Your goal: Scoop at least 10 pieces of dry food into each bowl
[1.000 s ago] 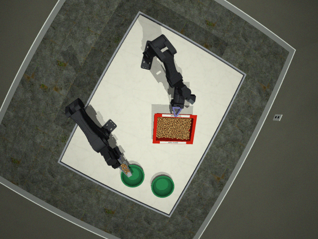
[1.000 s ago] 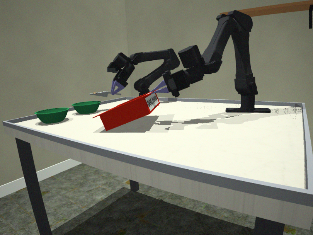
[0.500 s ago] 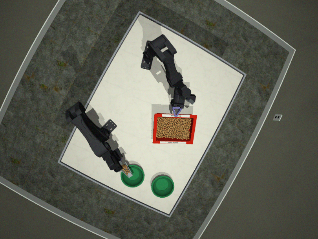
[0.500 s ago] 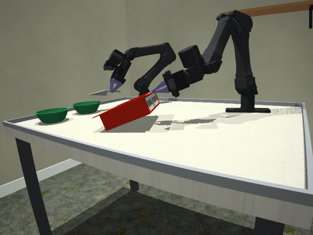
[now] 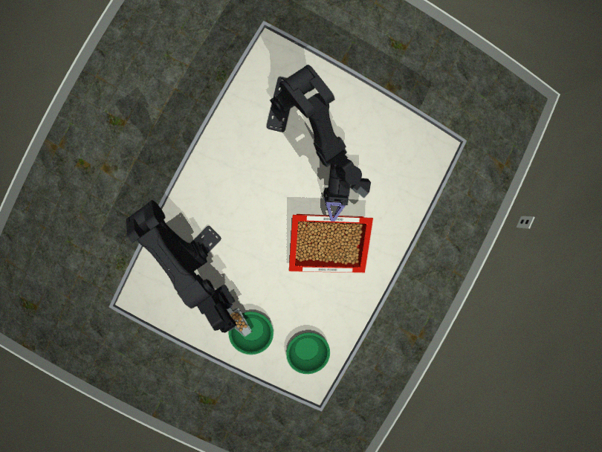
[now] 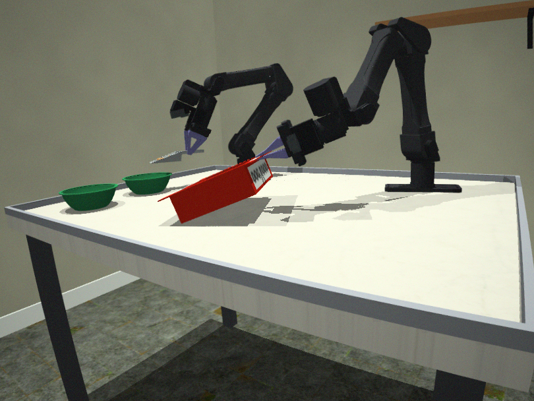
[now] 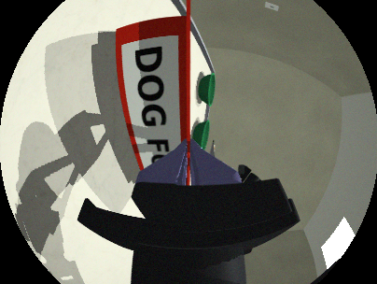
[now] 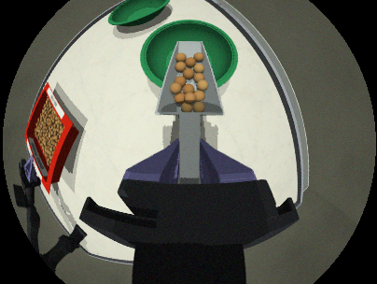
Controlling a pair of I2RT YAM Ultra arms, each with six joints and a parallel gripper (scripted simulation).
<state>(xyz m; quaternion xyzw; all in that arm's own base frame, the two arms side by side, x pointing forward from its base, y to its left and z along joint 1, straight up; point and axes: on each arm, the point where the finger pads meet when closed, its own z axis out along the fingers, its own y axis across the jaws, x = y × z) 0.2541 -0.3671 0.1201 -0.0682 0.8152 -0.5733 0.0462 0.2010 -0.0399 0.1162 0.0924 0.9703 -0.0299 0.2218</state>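
My right hand is 4 cm short of the grey scoop, 2 cm to the left of it and 1 cm above it. Also, from my right hand: box 36 cm to the left, 21 cm ahead, 4 cm below.
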